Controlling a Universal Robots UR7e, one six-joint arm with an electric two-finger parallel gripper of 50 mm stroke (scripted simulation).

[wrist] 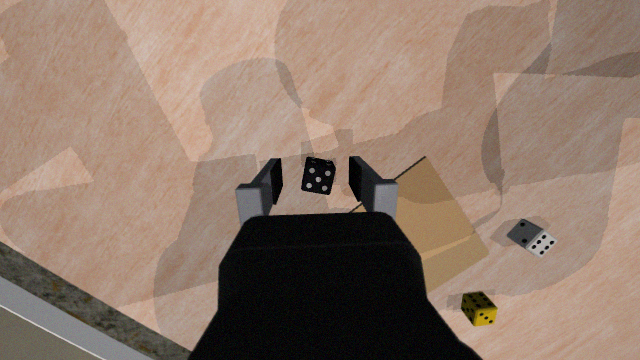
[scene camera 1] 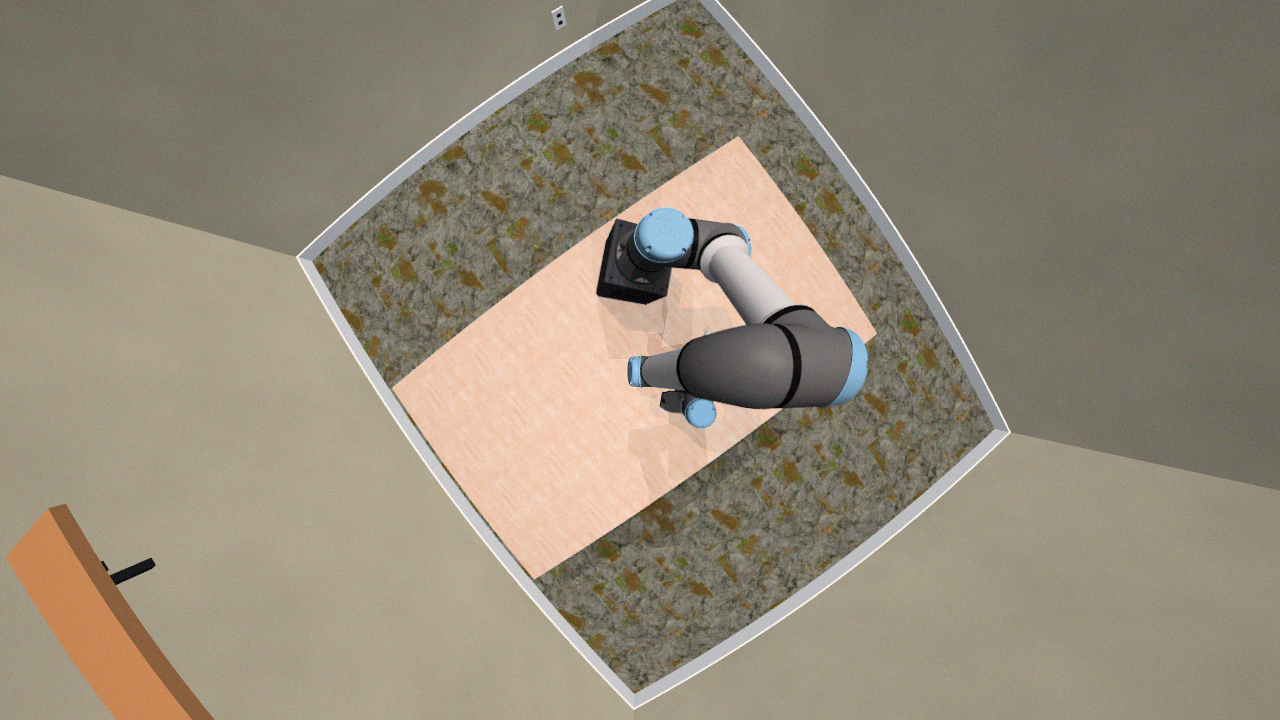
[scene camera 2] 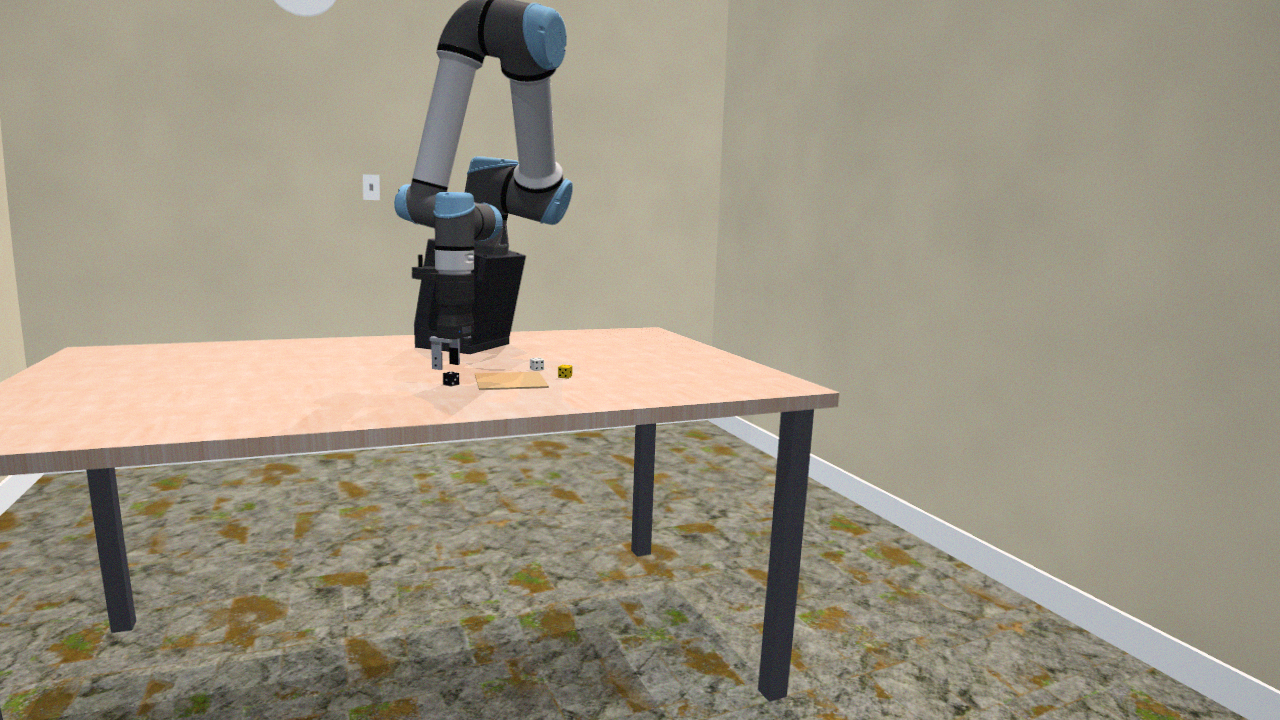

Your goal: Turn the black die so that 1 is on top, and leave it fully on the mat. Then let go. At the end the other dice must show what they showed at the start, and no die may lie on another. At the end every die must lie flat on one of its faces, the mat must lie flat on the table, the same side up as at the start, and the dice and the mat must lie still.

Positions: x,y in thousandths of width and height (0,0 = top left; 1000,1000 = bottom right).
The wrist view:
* gripper: 493,476
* tan mat: 668,593
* yellow die: 749,860
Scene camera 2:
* gripper: 349,509
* tan mat: 397,528
